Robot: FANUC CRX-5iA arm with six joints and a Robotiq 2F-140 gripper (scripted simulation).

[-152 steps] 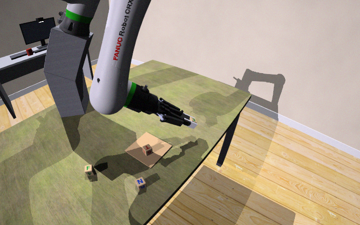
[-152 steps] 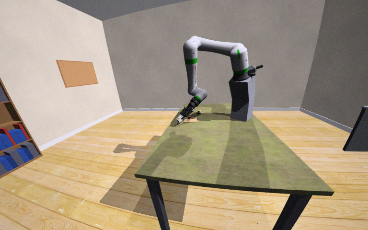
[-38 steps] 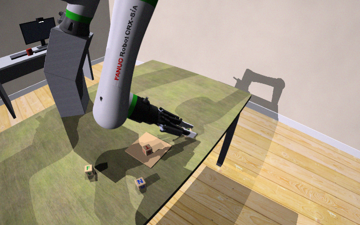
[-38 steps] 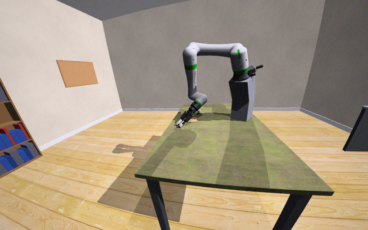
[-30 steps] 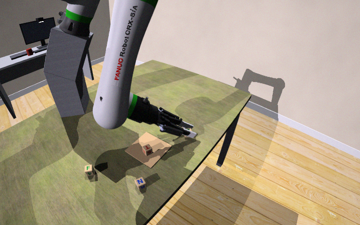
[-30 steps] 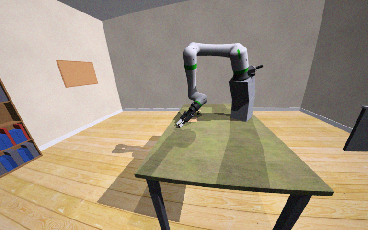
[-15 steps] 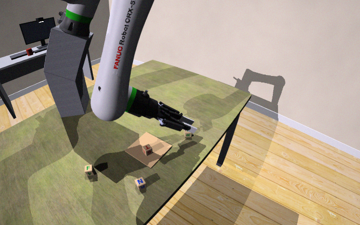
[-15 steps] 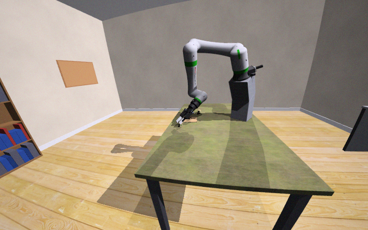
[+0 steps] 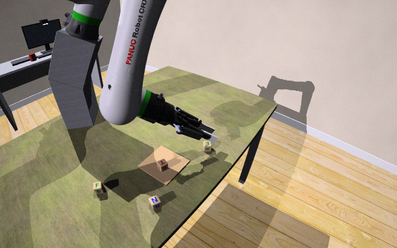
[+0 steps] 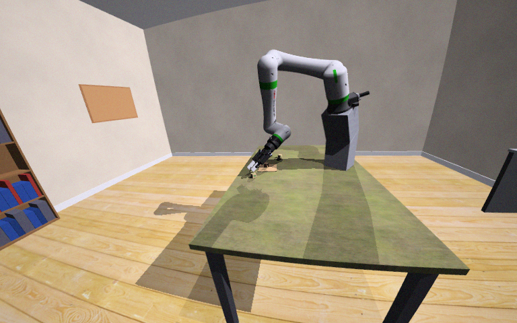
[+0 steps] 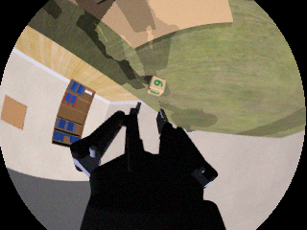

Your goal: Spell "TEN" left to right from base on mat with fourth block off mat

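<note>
My hand is 70 mm past the mat, 170 mm to the left of it and 80 mm above it. Also, from my hand: N block 30 mm ahead, 310 mm to the right, 70 mm below; then F block 150 mm behind, 410 mm to the right, 70 mm below.
</note>
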